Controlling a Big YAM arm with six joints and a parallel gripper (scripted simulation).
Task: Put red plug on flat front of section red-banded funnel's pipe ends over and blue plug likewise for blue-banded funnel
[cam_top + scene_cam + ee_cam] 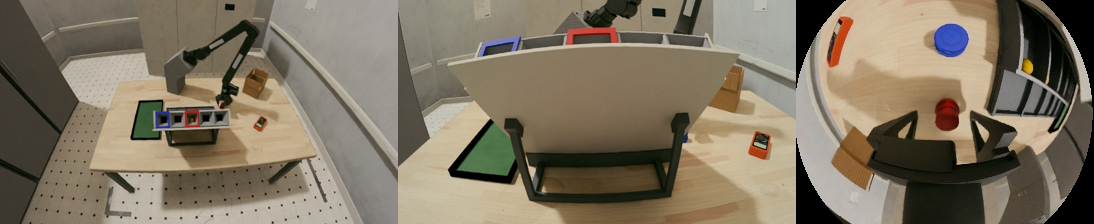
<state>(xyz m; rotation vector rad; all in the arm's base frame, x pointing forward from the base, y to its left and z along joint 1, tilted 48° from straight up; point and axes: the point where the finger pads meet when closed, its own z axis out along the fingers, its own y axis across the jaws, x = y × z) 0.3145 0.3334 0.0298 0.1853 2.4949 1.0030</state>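
Right now my hand is right at the red plug. The rest, counted from my hand: pale cover 22 cm ahead, 27 cm to the right, 19 cm above; then orange device 20 cm ahead, 27 cm to the left, 1 cm below; then blue plug 10 cm ahead, 1 cm to the right.
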